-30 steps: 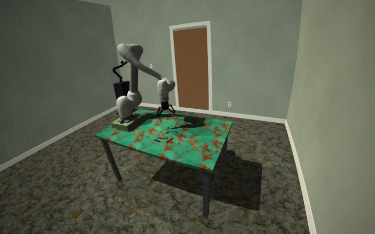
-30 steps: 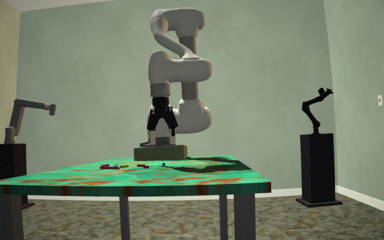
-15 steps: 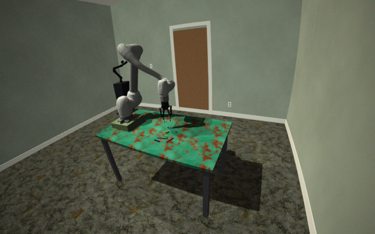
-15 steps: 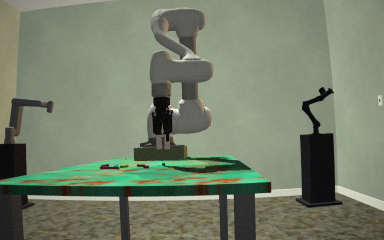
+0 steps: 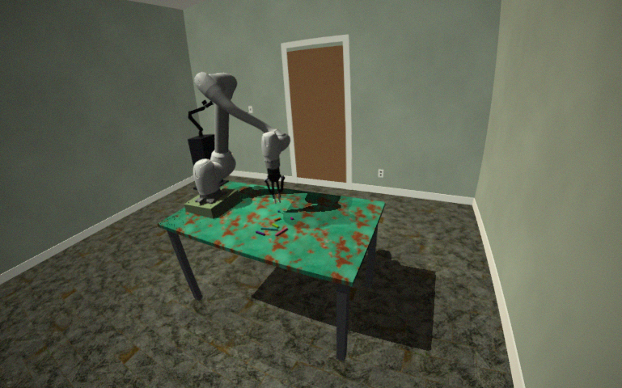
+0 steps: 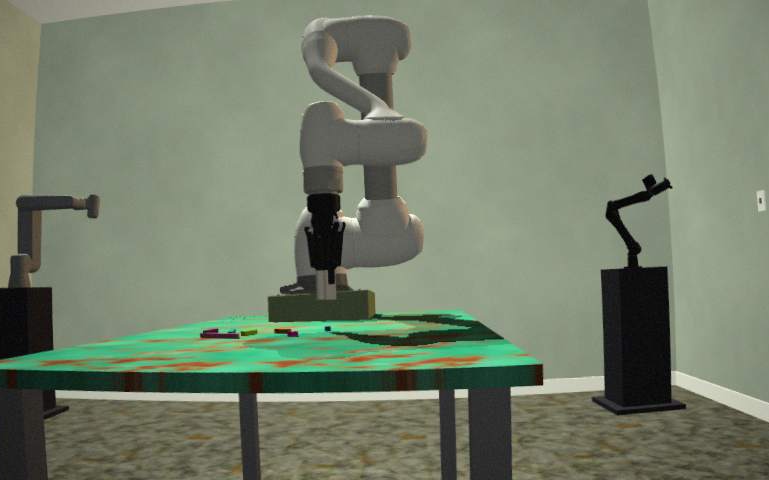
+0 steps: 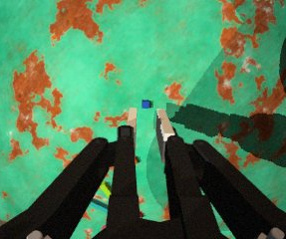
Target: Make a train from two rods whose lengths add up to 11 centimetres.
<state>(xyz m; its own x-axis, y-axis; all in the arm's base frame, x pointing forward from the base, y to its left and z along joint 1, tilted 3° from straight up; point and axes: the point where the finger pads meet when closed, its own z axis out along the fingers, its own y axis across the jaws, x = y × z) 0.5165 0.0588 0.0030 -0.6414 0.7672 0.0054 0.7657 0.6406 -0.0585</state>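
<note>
My gripper is now 10 cm above the small blue rod. Also, from my hand: lime rod (6 cm ahead, 16 cm to the right, 10 cm below); orange rod (4 cm ahead, 9 cm to the right, 10 cm below); magenta rod (12 cm ahead, 6 cm to the right, 10 cm below).
</note>
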